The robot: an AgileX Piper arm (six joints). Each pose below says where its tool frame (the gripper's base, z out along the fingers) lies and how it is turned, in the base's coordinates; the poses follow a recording.
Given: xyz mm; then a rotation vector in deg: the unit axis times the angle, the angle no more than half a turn.
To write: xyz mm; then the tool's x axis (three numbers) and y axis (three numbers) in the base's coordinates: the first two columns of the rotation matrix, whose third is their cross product. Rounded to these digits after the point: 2 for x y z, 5 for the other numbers.
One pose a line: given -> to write
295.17, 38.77, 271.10, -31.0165, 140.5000, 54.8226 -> 295.17, 38.77, 271.10, -0.82155, -0.19275, -0.53657, -0.50522, 0.68227, 0.52845
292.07, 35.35, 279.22, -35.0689, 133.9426, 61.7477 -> 292.07, 35.35, 279.22, -0.77909, -0.19045, -0.59729, -0.57787, 0.58759, 0.56639
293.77, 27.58, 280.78, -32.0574, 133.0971, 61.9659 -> 293.77, 27.58, 280.78, -0.78338, -0.14855, -0.60353, -0.55749, 0.59728, 0.57660
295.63, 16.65, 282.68, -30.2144, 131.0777, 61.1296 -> 295.63, 16.65, 282.68, -0.76858, -0.11409, -0.62950, -0.55559, 0.60688, 0.56835
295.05, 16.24, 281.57, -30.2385, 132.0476, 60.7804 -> 295.05, 16.24, 281.57, -0.77559, -0.12148, -0.61944, -0.54955, 0.61274, 0.56792
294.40, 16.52, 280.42, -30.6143, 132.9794, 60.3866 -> 294.40, 16.52, 280.42, -0.78091, -0.13283, -0.61036, -0.54698, 0.61729, 0.56548
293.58, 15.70, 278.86, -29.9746, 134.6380, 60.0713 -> 293.58, 15.70, 278.86, -0.79568, -0.13647, -0.59015, -0.53034, 0.62766, 0.56990
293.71, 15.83, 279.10, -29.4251, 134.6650, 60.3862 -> 293.71, 15.83, 279.10, -0.79876, -0.12958, -0.58753, -0.52490, 0.62736, 0.57524
